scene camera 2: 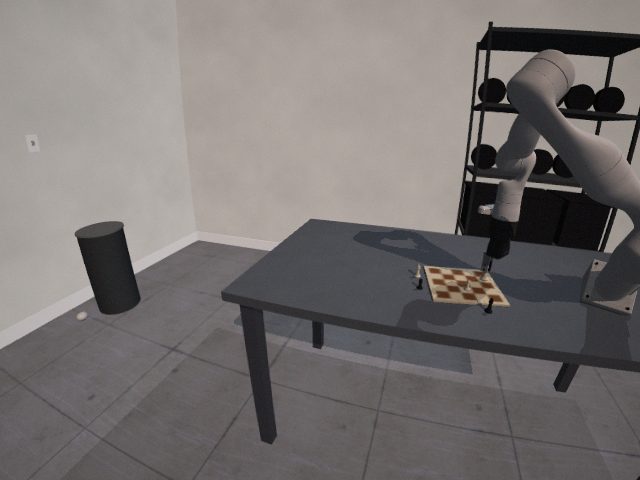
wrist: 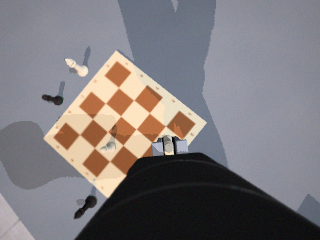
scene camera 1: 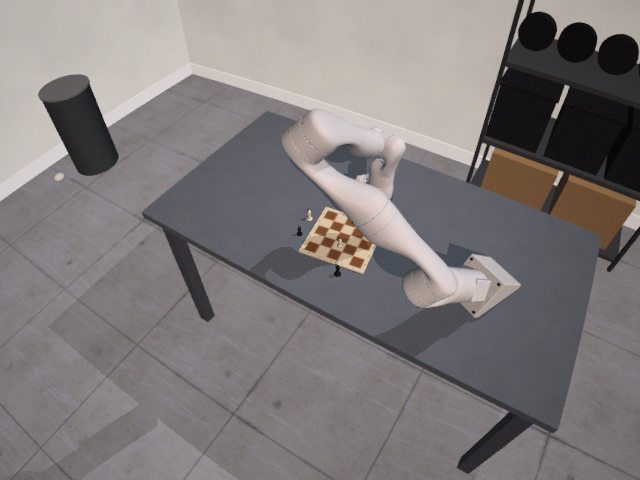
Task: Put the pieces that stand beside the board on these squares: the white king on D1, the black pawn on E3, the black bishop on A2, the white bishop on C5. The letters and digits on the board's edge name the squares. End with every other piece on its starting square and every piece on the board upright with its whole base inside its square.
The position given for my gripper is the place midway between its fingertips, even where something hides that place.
Observation:
In view: my gripper (scene camera 2: 485, 270) and a chessboard (scene camera 1: 321, 243).
The chessboard also shows in scene camera 2 (scene camera 2: 446, 285) and in the wrist view (wrist: 121, 104). My gripper shows as well in the wrist view (wrist: 168, 143).

